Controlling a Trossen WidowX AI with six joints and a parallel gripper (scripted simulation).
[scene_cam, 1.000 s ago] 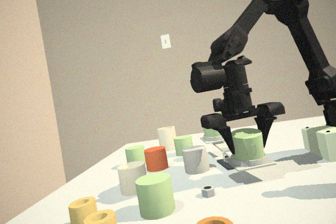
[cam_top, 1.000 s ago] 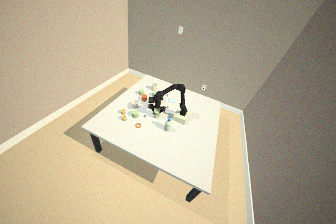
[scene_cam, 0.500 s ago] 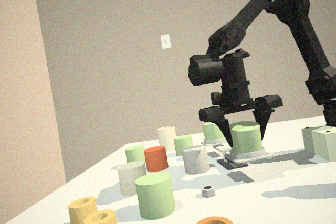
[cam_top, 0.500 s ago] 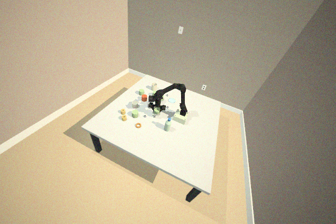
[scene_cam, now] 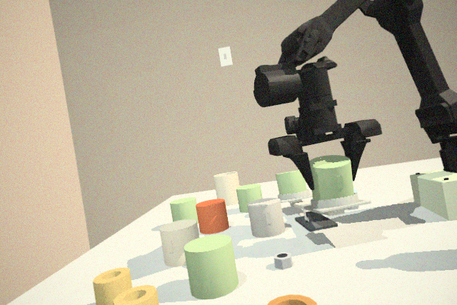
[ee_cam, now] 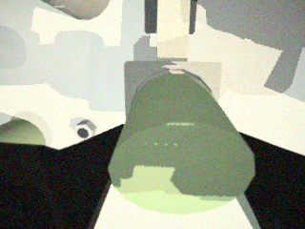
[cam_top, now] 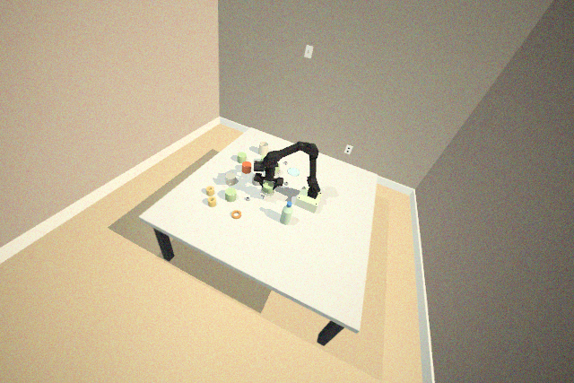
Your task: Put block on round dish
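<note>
The small grey-blue block is 2 cm below my gripper tip and 1 cm to the right of it. Also, from my gripper tip: cream cylinder (30 cm ahead, 6 cm below, 2 cm to the left); then balance (13 cm to the right, 6 cm below, 4 cm ahead); then grey cylinder (13 cm ahead, 9 cm to the right, 6 cm below).
</note>
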